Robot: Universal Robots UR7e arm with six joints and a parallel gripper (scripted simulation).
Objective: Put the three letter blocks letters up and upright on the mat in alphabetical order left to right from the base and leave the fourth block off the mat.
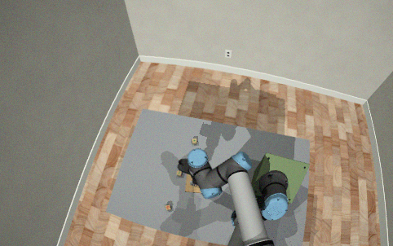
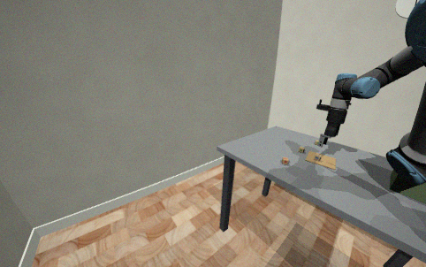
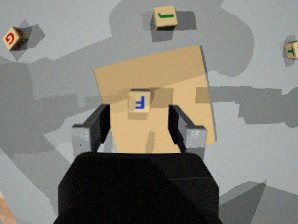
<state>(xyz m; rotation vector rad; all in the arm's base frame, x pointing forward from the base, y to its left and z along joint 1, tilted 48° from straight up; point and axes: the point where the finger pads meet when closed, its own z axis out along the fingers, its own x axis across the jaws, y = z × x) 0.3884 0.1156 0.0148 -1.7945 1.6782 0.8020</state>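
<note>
Now: hand 10 cm above the mat, 3 cm to the left of it and 1 cm past it. The rest, counted from my hand: block 10 cm ahead, 9 cm below, 2 cm to the right.
</note>
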